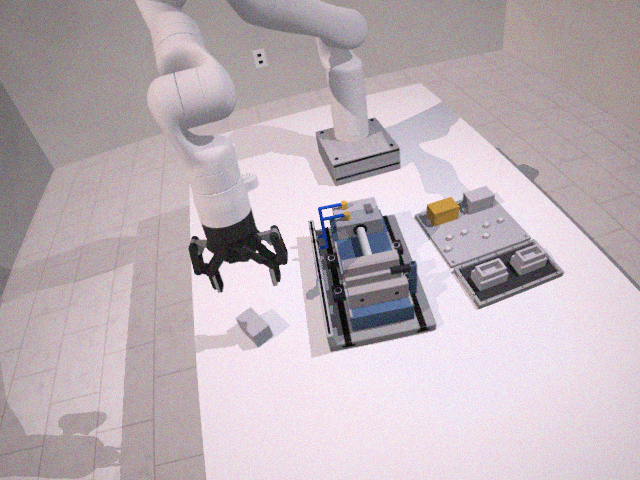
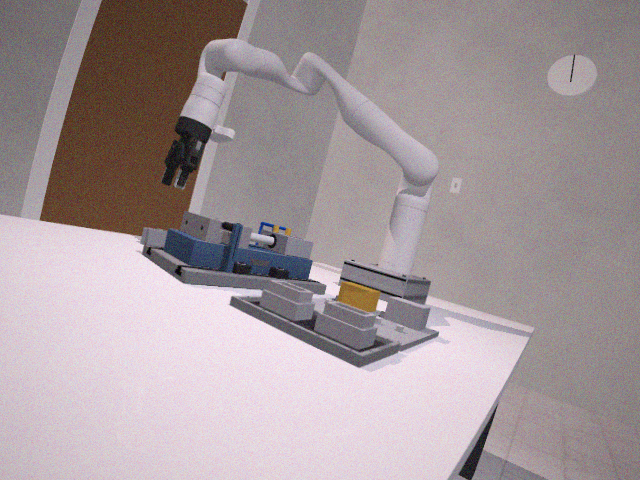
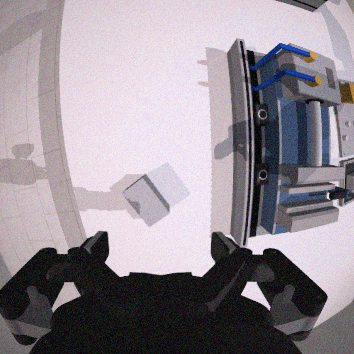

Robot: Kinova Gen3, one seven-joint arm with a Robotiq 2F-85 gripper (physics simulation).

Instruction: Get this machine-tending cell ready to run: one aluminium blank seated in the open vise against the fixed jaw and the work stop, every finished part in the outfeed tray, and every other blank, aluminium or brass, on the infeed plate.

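Where they show: gripper, between the fingertips: [image 1: 248,285] [image 2: 171,186] [image 3: 159,243]; arm's base, origin of its link: [image 1: 351,133] [image 2: 394,270].
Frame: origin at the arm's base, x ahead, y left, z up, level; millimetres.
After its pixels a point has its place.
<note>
My gripper [image 1: 247,285] @[y -290, x 512, z 68 mm] [image 2: 173,183] @[y -290, x 512, z 68 mm] [image 3: 159,243] @[y -290, x 512, z 68 mm] is open and empty, above the table on the vise's left. A grey aluminium blank [image 1: 253,325] @[y -310, x 516, z -32 mm] [image 3: 147,201] @[y -309, x 504, z -32 mm] lies below it on the table, turned at an angle. The blue vise [image 1: 381,313] @[y -87, x 571, z -11 mm] [image 2: 206,254] @[y -29, x 550, z -28 mm] has a gap between its moving jaw [image 1: 373,262] @[y -76, x 488, z 26 mm] and fixed jaw [image 1: 379,291] @[y -83, x 552, z 23 mm]; no blank shows there. The work stop [image 1: 413,279] @[y -14, x 521, z -7 mm] [image 2: 234,248] @[y -7, x 516, z -9 mm] stands beside the jaws. A brass blank [image 1: 443,211] @[y 114, x 350, z -26 mm] [image 2: 357,297] @[y 129, x 350, z -41 mm] and an aluminium blank [image 1: 479,200] @[y 202, x 342, z -27 mm] [image 2: 408,312] @[y 220, x 340, z -38 mm] stand on the infeed plate [image 1: 470,250] @[y 136, x 444, z -60 mm]. Two finished parts [image 1: 490,276] @[y 131, x 538, z -34 mm] [image 1: 528,260] @[y 215, x 530, z -29 mm] sit in the outfeed tray [image 1: 519,290] @[y 179, x 570, z -58 mm].
Blue coolant pipes [image 1: 321,222] @[y -145, x 362, z 34 mm] [image 3: 270,54] @[y -143, x 328, z 16 mm] with yellow tips rise at the vise's rear left. A raised rail [image 3: 241,150] @[y -178, x 448, z -32 mm] runs along the vise base's left side. The robot's base block [image 1: 361,155] @[y -3, x 113, z -1 mm] [image 2: 382,279] @[y 37, x 116, z -21 mm] stands behind the vise. The table's left edge is near the loose blank.
</note>
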